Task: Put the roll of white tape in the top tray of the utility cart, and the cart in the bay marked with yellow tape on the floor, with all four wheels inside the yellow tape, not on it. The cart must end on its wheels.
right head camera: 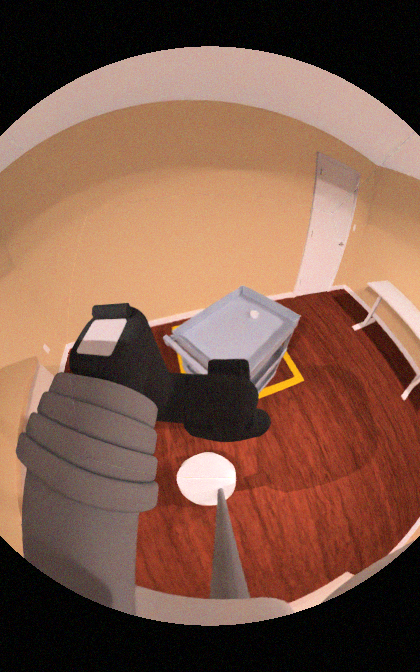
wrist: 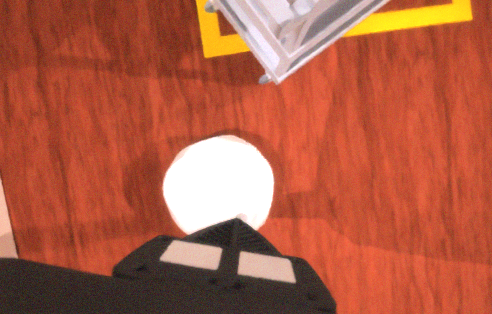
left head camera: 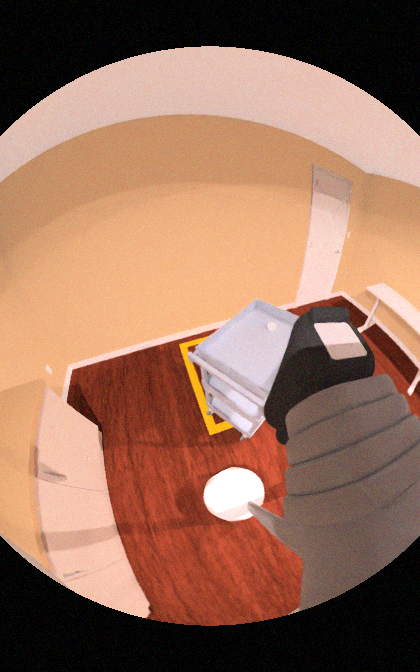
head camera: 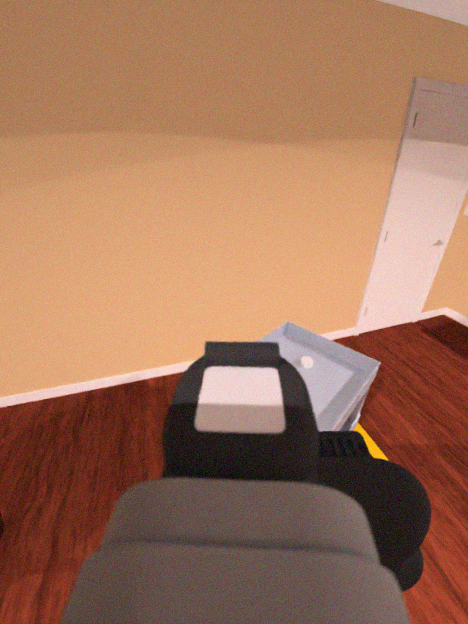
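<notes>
The grey-blue utility cart (head camera: 335,345) (left head camera: 240,345) (right head camera: 225,335) (wrist: 276,72) stands upright, turned diagonally to the yellow tape bay (head camera: 370,443) (left head camera: 199,387) (right head camera: 287,385) (wrist: 415,17). The white tape roll (head camera: 306,361) (left head camera: 271,326) (right head camera: 254,314) lies in its top tray. In the wrist view the near-corner wheel (wrist: 265,79) is outside the tape, and another wheel (wrist: 210,6) appears over the left strip. The other wheels are hidden. My gripper (wrist: 234,240) is shut and empty, pointing down, apart from the cart on its near side; the wrist hides its fingers in the head views.
A white round disc (left head camera: 232,492) (right head camera: 205,475) (wrist: 220,180) lies below the gripper. A white cabinet (left head camera: 75,475) stands at the left. A white bench (left head camera: 395,310) (right head camera: 395,300) stands at the right. The wall runs behind the bay, with a door (head camera: 403,226) (left head camera: 325,240) (right head camera: 330,225) beyond the cart.
</notes>
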